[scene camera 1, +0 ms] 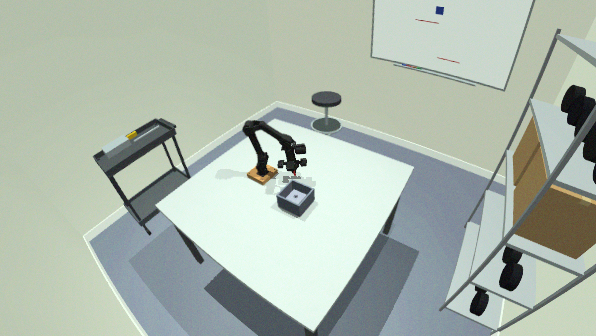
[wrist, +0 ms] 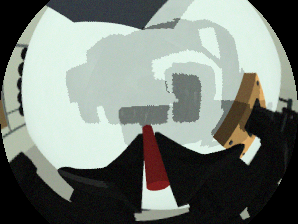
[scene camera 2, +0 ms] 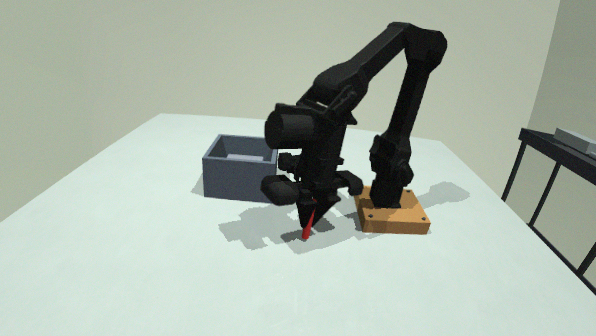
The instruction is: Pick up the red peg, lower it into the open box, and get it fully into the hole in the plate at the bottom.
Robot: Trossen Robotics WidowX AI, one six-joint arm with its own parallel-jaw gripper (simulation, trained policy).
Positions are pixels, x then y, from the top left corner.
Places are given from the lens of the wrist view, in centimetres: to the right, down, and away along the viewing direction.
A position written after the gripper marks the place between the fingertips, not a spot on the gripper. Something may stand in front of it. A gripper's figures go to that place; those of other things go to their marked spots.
gripper (wrist: 148, 136): 0, 3, 9
red peg (wrist: 156, 179): 0, 4, 4
